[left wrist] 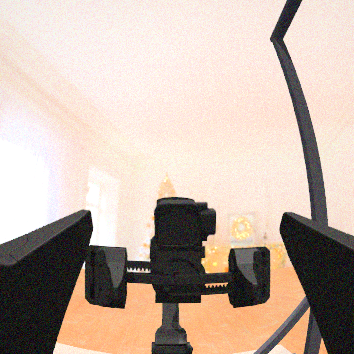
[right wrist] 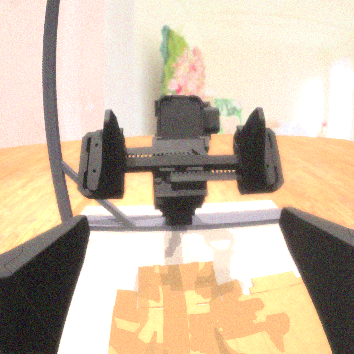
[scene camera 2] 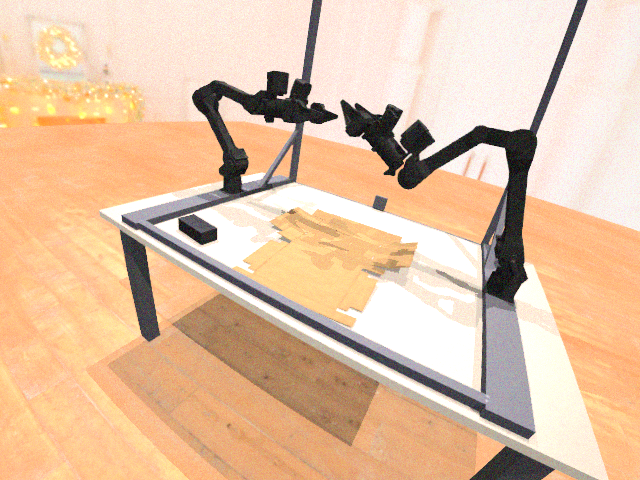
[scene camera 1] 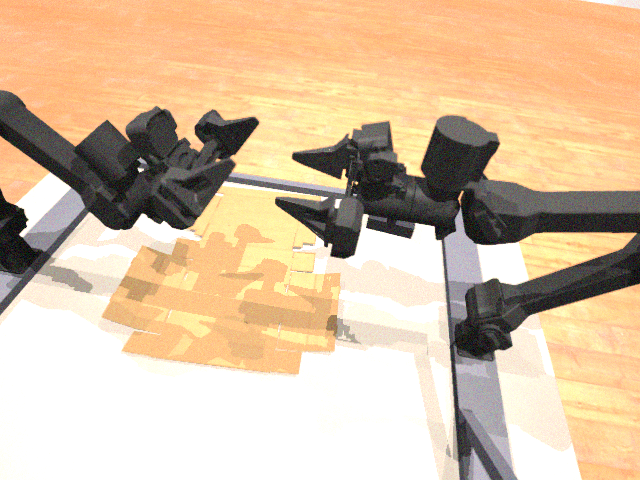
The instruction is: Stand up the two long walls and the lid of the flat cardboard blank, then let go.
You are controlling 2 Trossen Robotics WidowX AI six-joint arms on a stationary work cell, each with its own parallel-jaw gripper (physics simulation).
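Places are measured from the left arm's base along level axes (x left, y back, z up), in centimetres.
Pixels of known places: left gripper, fingertip midpoint: (left wrist: 190,222) (right wrist: 185,111) (scene camera 2: 348,102) (scene camera 1: 246,139); right gripper, fingertip midpoint: (left wrist: 186,295) (right wrist: 186,222) (scene camera 2: 331,116) (scene camera 1: 284,176); left arm's base, origin of the base link: (scene camera 2: 499,292) (scene camera 1: 19,259); right arm's base, origin of the base link: (scene camera 2: 231,190) (scene camera 1: 473,342).
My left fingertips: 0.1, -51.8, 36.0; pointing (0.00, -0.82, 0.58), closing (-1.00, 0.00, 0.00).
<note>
Ahead of a thing's pixels: the offset from my left fingertips to its middle, as dx, dy, dz. "spot": to the spot under its first point. Level surfaces: height alone.
The tan cardboard blank (scene camera 1: 217,356) (scene camera 2: 299,279) (right wrist: 300,310) lies flat or nearly flat on the white table, its panels spread out and a few flap edges slightly lifted. No long wall or lid stands up. Arm shadows cross it. My left gripper (scene camera 1: 245,142) (scene camera 2: 349,104) is open and empty, tilted upward, high above the table. My right gripper (scene camera 1: 284,177) (scene camera 2: 333,114) is open and empty, roughly level and also high above. The two grippers face each other with a small gap. The left gripper hides part of the blank in scene camera 1.
A black block {+28.8, -23.5, -36.2} (scene camera 1: 390,227) (scene camera 2: 197,229) lies on the table {dz -37.9} (scene camera 1: 206,423) (scene camera 2: 439,335), partly behind the right gripper in scene camera 1. A grey frame (scene camera 2: 310,330) edges the table, with upright posts (scene camera 2: 558,67) at the far side. A small dark piece {spot: -35.8, +6.0, -34.6} (scene camera 2: 379,202) stands at the far edge.
</note>
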